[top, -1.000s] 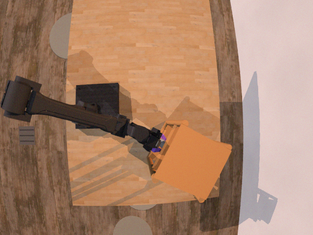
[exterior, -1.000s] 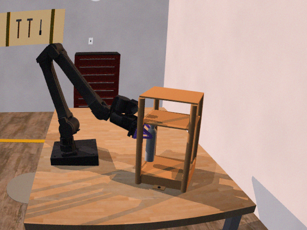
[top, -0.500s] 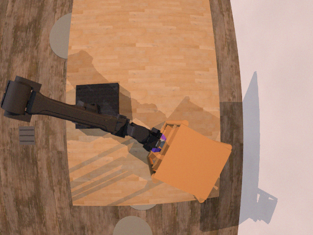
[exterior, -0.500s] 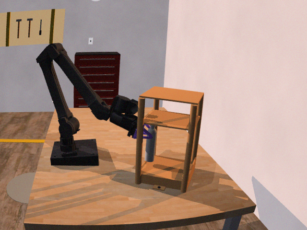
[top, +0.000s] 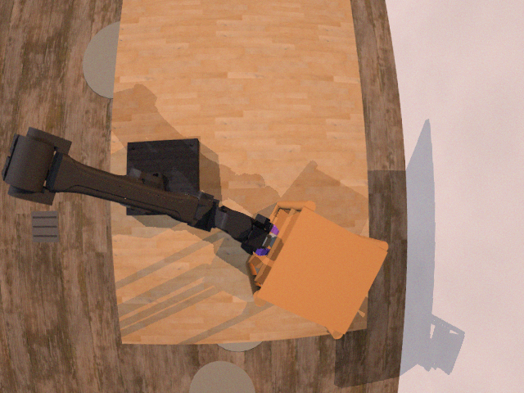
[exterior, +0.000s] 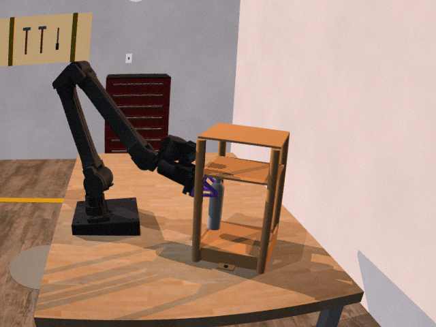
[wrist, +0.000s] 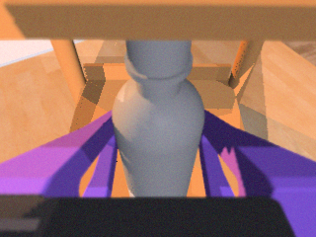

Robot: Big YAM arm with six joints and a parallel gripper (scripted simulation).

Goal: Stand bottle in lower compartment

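Now: the shelving unit 60 mm ahead of my hand and 50 mm to the right of it. From my hand the other things lie so: grey bottle (right at my hand).
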